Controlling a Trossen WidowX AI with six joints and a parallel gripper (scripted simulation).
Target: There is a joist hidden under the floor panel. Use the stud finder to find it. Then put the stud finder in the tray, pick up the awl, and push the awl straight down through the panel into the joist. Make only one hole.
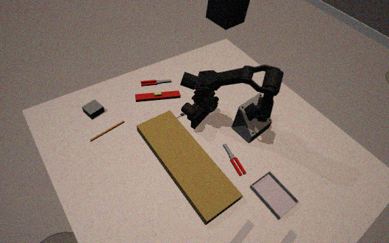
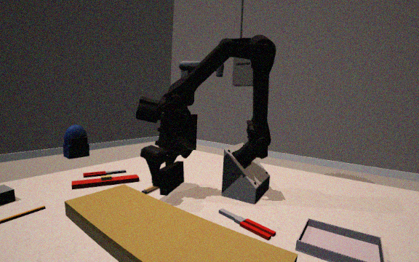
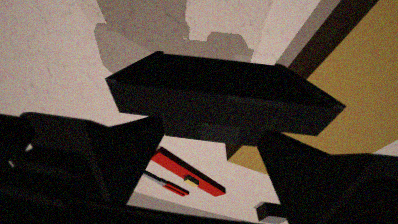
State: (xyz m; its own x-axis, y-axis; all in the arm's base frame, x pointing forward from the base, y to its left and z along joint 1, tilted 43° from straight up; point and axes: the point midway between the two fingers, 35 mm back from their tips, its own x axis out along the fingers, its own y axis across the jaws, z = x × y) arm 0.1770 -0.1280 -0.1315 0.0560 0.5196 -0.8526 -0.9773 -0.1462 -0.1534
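Now: gripper tip 1 cm to the right of the stud finder and 1 cm short of it. The rest, counted from my gripper tip: red level (23 cm to the right, 6 cm below, 3 cm ahead); pencil (35 cm ahead, 19 cm to the right, 7 cm below); awl (7 cm below, 6 cm to the right).
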